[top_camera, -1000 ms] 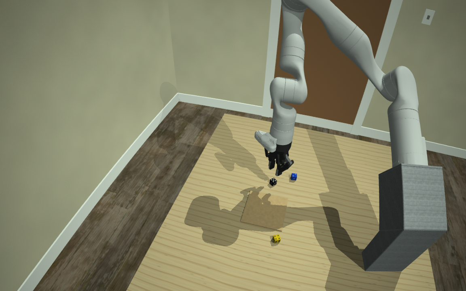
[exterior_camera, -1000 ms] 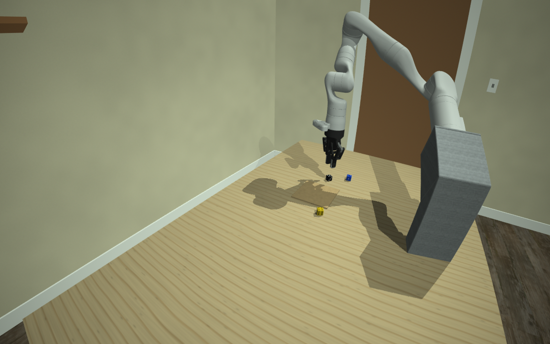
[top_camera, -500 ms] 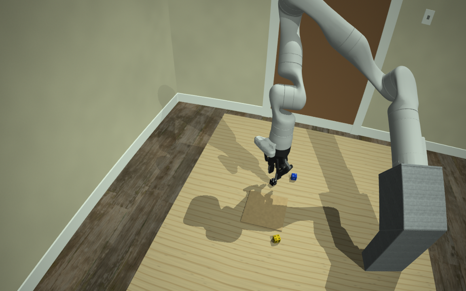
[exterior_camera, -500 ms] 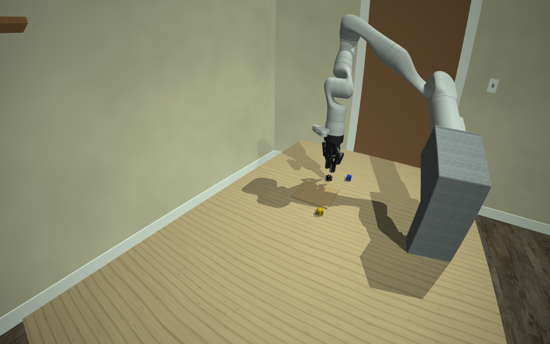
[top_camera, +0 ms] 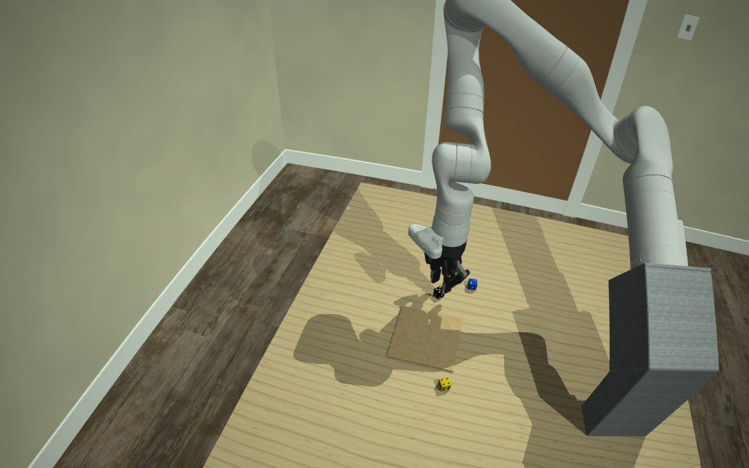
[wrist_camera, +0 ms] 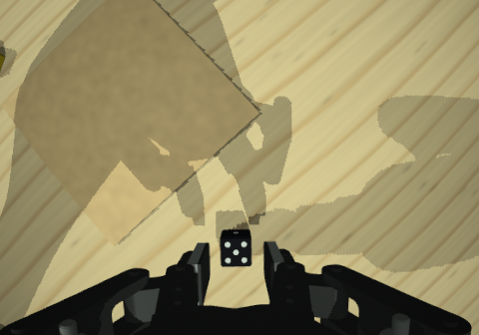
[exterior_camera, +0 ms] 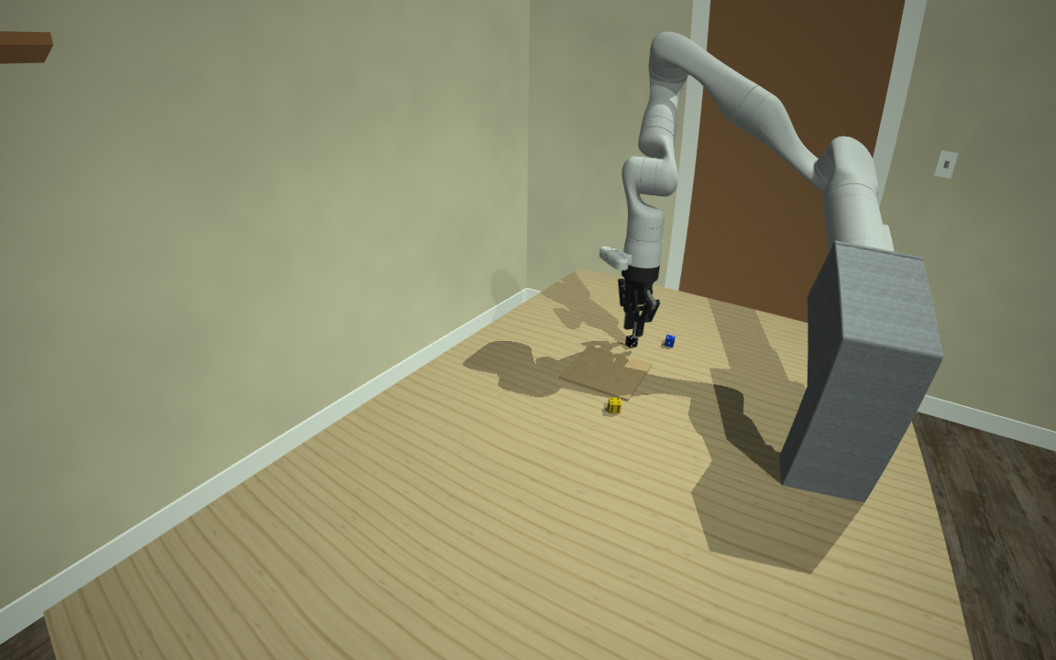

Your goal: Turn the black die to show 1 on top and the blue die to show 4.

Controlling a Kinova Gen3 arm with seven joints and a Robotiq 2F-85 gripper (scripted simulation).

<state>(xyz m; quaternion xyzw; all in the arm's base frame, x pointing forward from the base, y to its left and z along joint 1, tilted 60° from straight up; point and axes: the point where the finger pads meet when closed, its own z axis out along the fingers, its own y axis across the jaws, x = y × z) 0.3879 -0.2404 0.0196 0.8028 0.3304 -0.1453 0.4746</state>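
My hand is 40 mm above the black die. Also, from my hand: yellow die (240 mm to the left, 40 mm below, 30 mm behind); tan mat (130 mm to the left, 50 mm below, 20 mm ahead); blue die (80 mm behind, 40 mm to the right, 40 mm below).
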